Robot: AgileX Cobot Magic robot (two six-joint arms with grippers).
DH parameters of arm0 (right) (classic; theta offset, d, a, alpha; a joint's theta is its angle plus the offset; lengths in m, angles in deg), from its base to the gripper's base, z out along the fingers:
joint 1: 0 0.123 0 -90
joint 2: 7.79 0 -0.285 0
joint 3: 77.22 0 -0.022 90
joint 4: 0 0.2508 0 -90
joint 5: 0 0 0.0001 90
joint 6: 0 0.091 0 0
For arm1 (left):
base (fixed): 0 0 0 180
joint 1: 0 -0.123 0 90
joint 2: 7.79 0 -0.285 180
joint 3: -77.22 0 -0.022 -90
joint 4: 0 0.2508 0 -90
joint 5: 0 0 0.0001 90
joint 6: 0 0.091 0 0
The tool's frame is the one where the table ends.
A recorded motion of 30 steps. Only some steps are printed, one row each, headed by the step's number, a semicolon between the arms.
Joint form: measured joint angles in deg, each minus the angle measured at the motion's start. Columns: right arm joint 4, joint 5, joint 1, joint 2, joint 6, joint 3; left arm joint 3, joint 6, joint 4, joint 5, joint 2, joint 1.
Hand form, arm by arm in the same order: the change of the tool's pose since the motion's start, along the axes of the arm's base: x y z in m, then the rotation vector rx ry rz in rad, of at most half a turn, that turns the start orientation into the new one. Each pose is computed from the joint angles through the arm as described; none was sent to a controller.
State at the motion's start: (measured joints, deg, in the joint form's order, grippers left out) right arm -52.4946 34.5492 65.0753 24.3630 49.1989 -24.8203; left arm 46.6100 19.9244 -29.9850 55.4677 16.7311 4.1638
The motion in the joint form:
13: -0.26 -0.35 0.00 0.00 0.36 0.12; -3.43 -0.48 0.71 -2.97 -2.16 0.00
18: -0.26 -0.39 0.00 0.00 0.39 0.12; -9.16 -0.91 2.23 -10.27 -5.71 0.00
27: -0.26 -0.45 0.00 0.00 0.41 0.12; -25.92 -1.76 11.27 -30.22 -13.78 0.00
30: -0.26 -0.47 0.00 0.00 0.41 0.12; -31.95 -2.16 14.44 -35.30 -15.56 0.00
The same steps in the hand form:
13: -0.0001 0.0004 -0.0002 0.0042 -0.0015 0.0027; 0.0010 0.0021 -0.0122 -0.0129 -0.0187 0.0303
18: -0.0001 0.0004 -0.0002 0.0049 -0.0014 0.0032; 0.0045 0.0071 -0.0299 -0.0357 -0.0885 0.0971
27: -0.0001 0.0005 -0.0001 0.0058 -0.0016 0.0039; 0.0214 0.0235 -0.0877 0.0145 -0.2641 0.2861
30: -0.0001 0.0005 -0.0001 0.0059 -0.0017 0.0042; 0.0287 0.0270 -0.1128 0.0530 -0.2813 0.3255

